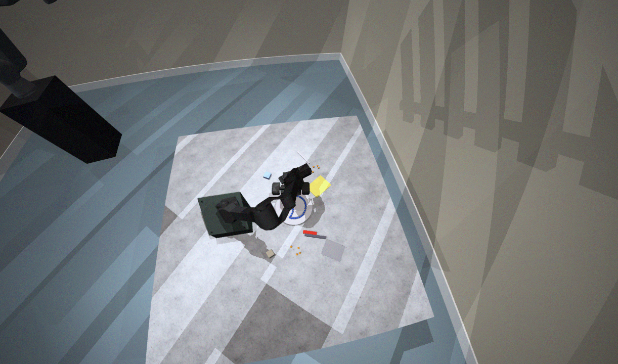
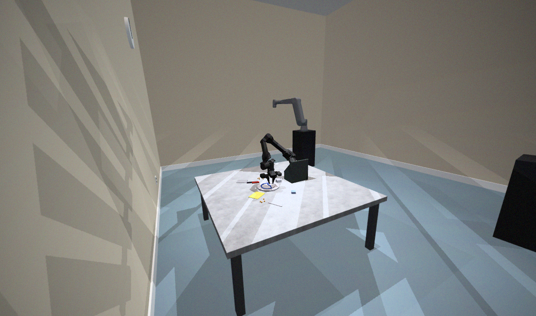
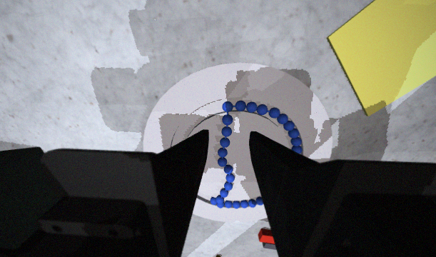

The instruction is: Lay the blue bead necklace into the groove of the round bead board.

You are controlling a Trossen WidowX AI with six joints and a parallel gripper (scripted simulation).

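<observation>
My gripper tip is 50 mm to the left of the round white bead board and 40 mm above it. Round my gripper tip: blue block: 180 mm to the left, 110 mm behind, 40 mm below; then yellow sheet: 170 mm ahead, 50 mm below, 40 mm to the left; then grey tool: 220 mm to the right, 50 mm ahead, 40 mm below.
</observation>
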